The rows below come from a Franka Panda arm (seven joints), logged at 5 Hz.
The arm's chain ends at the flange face. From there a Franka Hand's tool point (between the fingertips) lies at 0.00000 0.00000 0.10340 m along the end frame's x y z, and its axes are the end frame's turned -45 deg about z.
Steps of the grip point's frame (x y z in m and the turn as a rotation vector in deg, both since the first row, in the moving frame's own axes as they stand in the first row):
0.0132 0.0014 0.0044 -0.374 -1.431 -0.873
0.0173 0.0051 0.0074 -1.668 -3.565 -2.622
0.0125 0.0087 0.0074 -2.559 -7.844 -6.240
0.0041 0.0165 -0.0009 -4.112 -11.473 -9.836
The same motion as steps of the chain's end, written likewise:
0.0117 -0.0107 0.0044 -1.276 -0.747 -0.873
0.0181 -0.0154 0.0076 -3.700 -1.341 -2.622
0.0210 -0.0163 0.0085 -7.356 -3.737 -6.240
0.0221 -0.0117 0.0014 -11.020 -5.205 -9.836

